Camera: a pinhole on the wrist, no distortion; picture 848 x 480 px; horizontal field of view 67.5 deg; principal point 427.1 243.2 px. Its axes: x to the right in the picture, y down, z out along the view. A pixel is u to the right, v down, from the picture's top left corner.
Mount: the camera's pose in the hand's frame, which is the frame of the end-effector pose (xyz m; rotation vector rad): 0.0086 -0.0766 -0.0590 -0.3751 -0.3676 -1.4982
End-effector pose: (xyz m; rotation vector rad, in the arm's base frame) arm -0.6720 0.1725 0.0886 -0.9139 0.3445 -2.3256
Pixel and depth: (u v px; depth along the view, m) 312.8 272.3 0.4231
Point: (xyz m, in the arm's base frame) -0.4093 0.0081 0.2243
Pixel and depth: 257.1 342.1 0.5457
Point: -0.3393 -0.1265 0.2594
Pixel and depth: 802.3 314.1 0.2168
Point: -0.6017 0.2163 0.2874
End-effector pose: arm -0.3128 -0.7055 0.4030 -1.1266 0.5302 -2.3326
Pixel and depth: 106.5 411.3 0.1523
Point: -0.2881 -0.7876 0.4204
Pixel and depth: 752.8 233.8 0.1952
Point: -0.2087 -0.6701 0.5428
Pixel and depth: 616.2 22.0 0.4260
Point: 0.0654 -0.6753 0.5409
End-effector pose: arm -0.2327 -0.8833 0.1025 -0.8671 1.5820 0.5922
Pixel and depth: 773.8 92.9 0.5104
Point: 0.1625 -0.5116 0.1106
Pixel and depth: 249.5 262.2 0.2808
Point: -0.2381 -0.6933 0.0495
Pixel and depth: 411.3 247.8 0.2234
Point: -0.1755 -0.7605 0.0645
